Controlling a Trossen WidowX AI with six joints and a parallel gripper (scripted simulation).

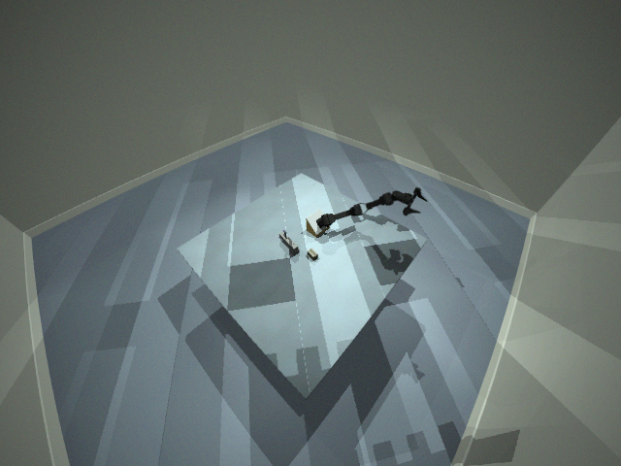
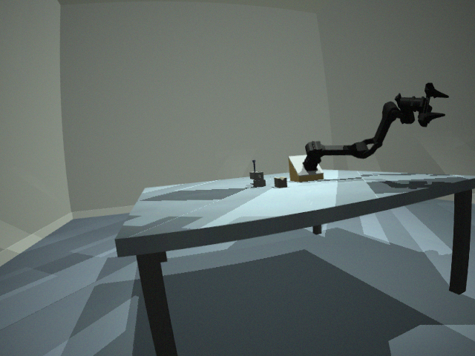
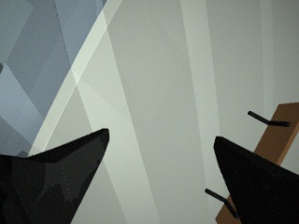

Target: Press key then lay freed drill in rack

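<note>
Now: gripper tip 690 mm short of the drill, 540 mm to the left of it and 250 mm above it. Also, from my gripper tip: rack 630 mm ahead, 380 mm to the right, 270 mm below.
</note>
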